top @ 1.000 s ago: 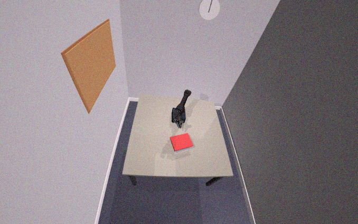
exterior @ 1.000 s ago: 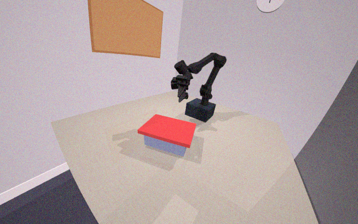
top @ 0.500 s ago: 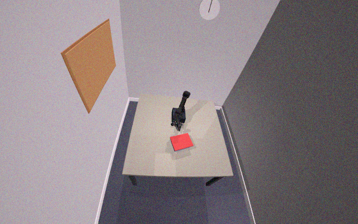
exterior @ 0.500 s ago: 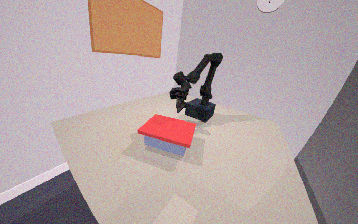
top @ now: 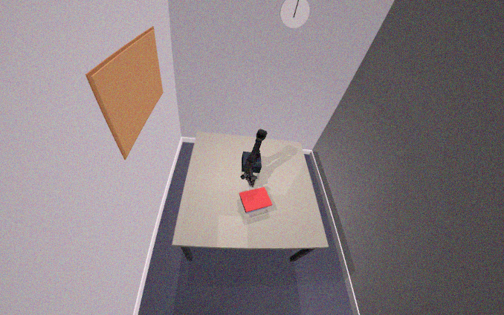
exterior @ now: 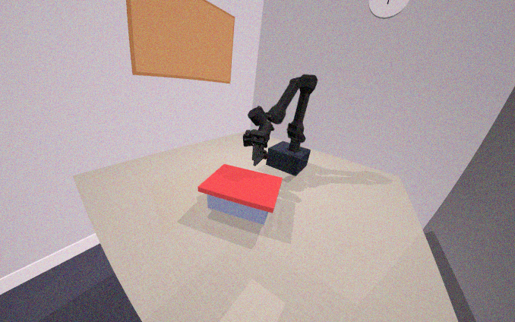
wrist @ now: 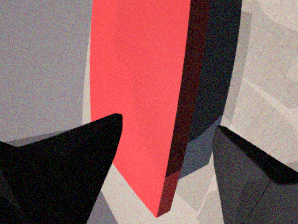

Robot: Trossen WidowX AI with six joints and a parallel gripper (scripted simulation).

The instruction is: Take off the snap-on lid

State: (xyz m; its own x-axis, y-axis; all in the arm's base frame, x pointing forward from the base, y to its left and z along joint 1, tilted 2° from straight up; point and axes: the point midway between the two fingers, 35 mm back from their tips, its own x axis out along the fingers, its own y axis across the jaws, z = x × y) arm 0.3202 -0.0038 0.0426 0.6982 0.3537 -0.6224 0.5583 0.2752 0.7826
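Right now the red lid is 10 cm ahead of my gripper tip, 5 cm to the left of it and 3 cm below it. The rest, counted from my gripper tip: storage box (10 cm ahead, 5 cm to the left, 7 cm below).
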